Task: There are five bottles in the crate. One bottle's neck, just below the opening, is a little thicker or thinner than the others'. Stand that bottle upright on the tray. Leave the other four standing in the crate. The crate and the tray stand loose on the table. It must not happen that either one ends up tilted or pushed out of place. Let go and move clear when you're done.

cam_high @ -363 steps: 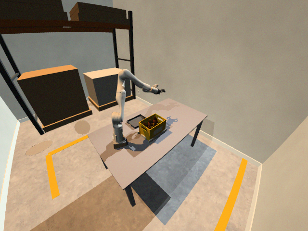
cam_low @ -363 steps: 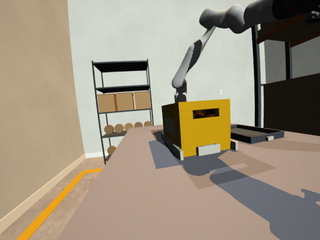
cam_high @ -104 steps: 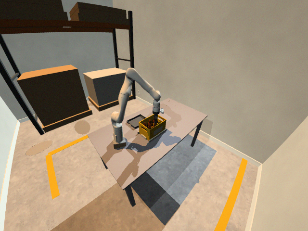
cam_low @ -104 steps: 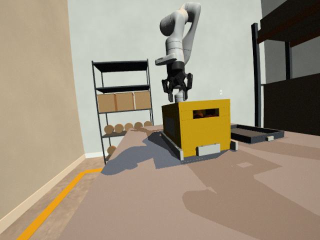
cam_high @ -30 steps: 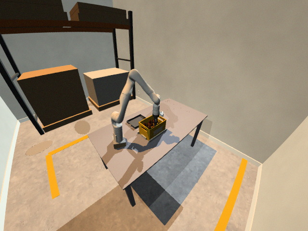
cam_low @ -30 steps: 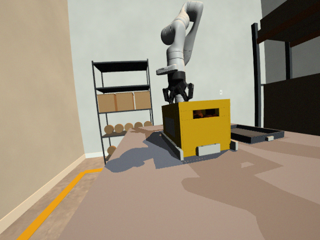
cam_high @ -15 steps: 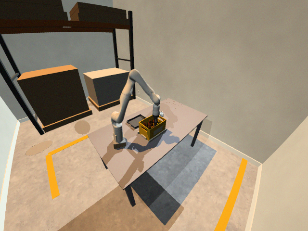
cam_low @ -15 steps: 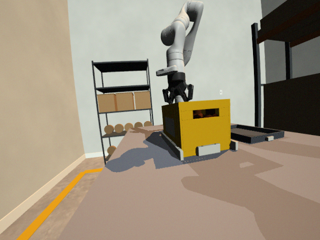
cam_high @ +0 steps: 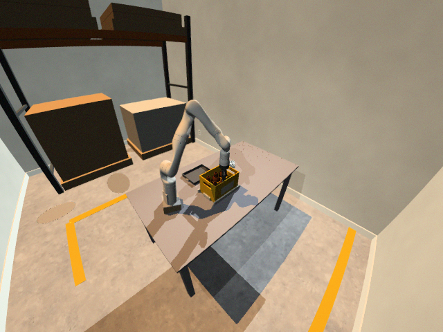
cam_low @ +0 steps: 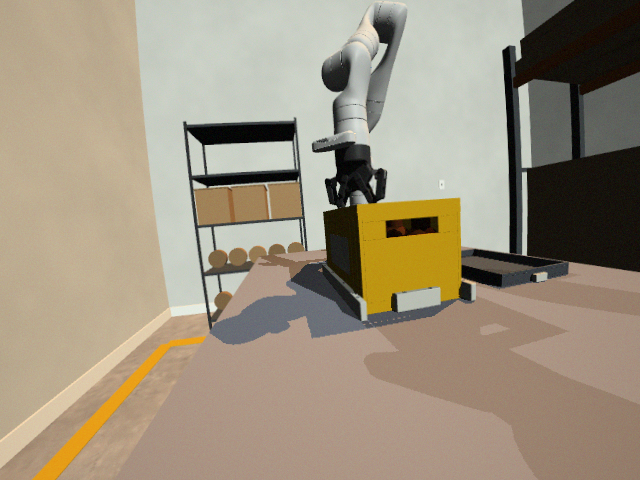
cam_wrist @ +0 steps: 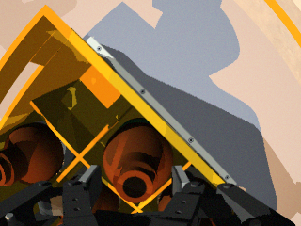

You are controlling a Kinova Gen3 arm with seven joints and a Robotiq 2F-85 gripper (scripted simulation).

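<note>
My hand is 4 cm to the right of the yellow crate and 7 cm above it. From my hand the other things lie so: dark tray 34 cm to the left, 14 cm below; brown bottle 9 cm behind, 7 cm below.
</note>
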